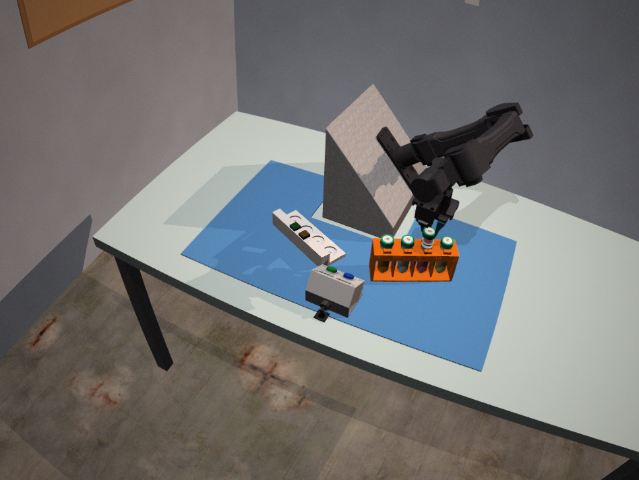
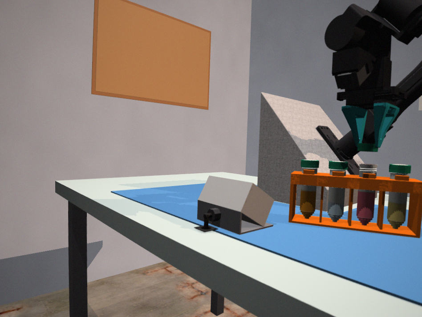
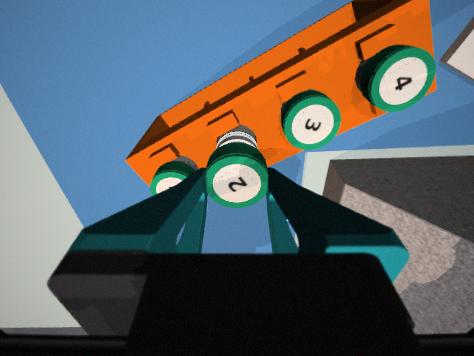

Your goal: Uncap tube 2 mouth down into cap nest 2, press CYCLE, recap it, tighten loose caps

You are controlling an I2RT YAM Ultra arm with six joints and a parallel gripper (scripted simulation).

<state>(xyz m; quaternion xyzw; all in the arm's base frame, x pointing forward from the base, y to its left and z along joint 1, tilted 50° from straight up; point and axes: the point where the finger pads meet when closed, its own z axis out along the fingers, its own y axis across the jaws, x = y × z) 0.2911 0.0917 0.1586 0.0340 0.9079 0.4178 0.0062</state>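
My hand is 20 mm short of the cap 3, 50 mm to the left of it and 40 mm above it. The rest, counted from my hand: cap 4: 40 mm ahead, 90 mm to the right, 40 mm below; then cap 2: 10 mm below; then cap 1: 30 mm behind, 50 mm to the left, 40 mm below.
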